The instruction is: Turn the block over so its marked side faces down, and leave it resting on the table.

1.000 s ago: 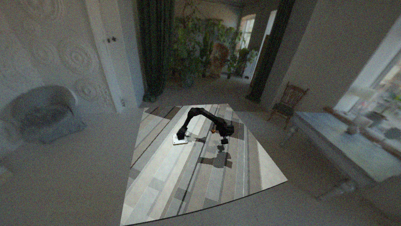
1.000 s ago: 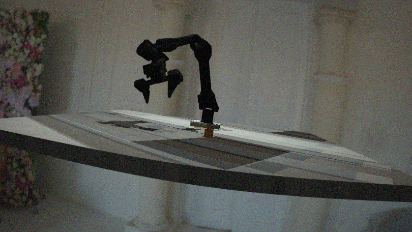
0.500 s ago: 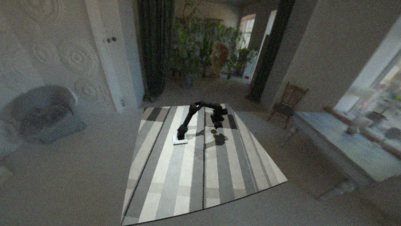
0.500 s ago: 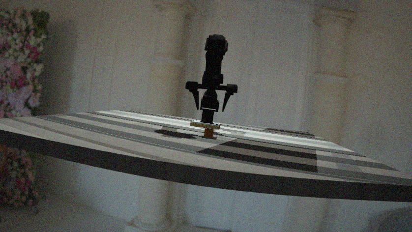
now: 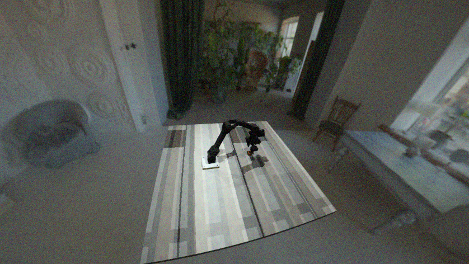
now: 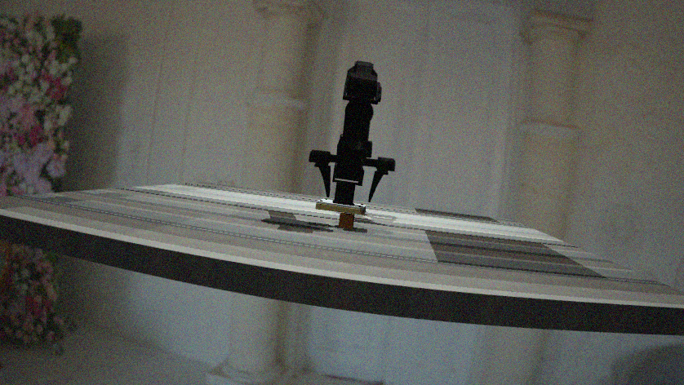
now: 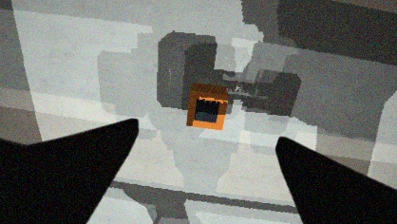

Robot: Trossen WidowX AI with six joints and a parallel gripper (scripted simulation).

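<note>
My gripper tip is now 40 mm above the small orange block.
</note>
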